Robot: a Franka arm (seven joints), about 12 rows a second.
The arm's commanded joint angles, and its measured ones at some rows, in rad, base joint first. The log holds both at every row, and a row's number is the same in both.
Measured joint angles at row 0:
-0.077, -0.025, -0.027, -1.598, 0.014, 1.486, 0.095
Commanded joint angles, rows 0 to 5:
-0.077, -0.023, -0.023, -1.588, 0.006, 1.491, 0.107
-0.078, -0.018, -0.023, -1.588, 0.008, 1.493, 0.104
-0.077, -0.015, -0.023, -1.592, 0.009, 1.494, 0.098
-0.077, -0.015, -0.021, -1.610, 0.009, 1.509, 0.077
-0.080, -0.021, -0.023, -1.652, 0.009, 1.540, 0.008
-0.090, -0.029, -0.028, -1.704, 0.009, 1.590, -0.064
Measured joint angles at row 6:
-0.076, -0.020, -0.024, -1.628, 0.014, 1.517, 0.030
